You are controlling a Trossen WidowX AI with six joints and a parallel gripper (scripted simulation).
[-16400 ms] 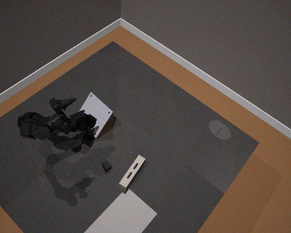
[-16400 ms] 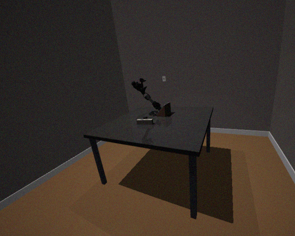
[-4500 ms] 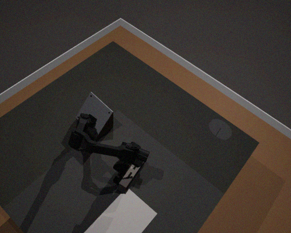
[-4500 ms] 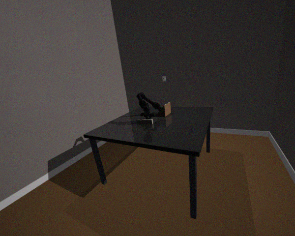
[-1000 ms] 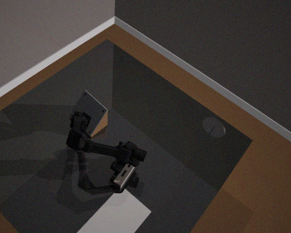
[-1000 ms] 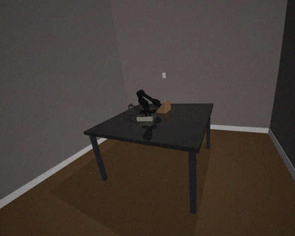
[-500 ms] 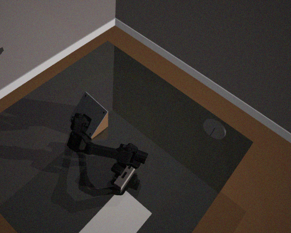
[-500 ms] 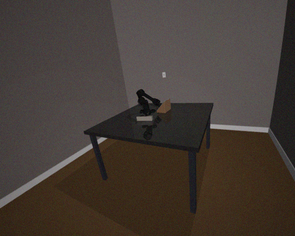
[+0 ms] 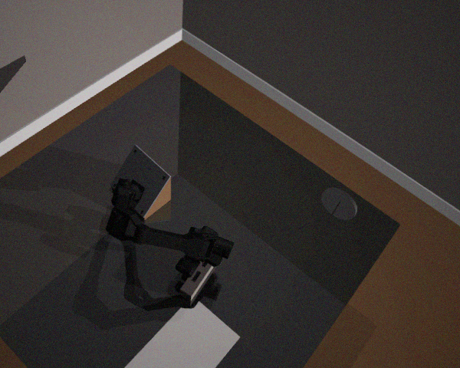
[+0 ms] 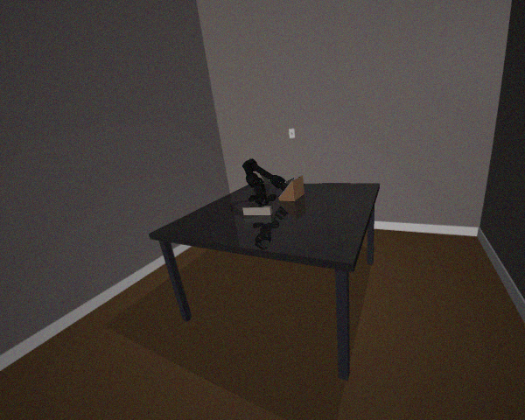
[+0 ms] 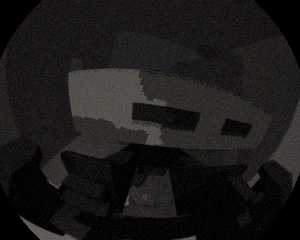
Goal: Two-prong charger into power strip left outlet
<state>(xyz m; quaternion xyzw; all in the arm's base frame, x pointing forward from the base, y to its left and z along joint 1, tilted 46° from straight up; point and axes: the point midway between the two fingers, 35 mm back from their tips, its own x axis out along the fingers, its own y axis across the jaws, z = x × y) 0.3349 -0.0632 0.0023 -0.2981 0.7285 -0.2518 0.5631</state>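
Now: gripper tip 20 mm short of the dark charger and 10 mm below it.
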